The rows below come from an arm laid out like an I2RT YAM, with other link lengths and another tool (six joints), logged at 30 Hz.
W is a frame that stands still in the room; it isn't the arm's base.
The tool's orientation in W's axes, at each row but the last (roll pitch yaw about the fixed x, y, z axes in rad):
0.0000, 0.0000, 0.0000
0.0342, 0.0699, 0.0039
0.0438, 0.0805, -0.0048
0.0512, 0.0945, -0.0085
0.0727, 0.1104, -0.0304
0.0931, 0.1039, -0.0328
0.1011, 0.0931, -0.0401
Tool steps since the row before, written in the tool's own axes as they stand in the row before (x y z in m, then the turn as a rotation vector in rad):
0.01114, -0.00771, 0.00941, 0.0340, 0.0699, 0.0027
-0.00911, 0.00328, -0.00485, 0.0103, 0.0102, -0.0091
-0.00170, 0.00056, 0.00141, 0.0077, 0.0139, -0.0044
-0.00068, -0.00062, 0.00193, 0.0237, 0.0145, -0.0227
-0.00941, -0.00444, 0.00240, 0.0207, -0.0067, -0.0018
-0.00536, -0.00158, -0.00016, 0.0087, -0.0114, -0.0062
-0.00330, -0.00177, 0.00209, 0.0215, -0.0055, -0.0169
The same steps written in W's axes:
0.01114, -0.00771, 0.00941, 0.0340, 0.0699, 0.0027
-0.00943, 0.00341, -0.00409, 0.0096, 0.0105, -0.0094
-0.00158, 0.00051, 0.00157, 0.0074, 0.0140, -0.0044
-0.00050, -0.00071, 0.00195, 0.0217, 0.0155, -0.0241
-0.00926, -0.00432, 0.00310, 0.0201, -0.0072, -0.0045
-0.00541, -0.00138, 0.00025, 0.0075, -0.0110, -0.0081
-0.00319, -0.00185, 0.00220, 0.0196, -0.0046, -0.0193

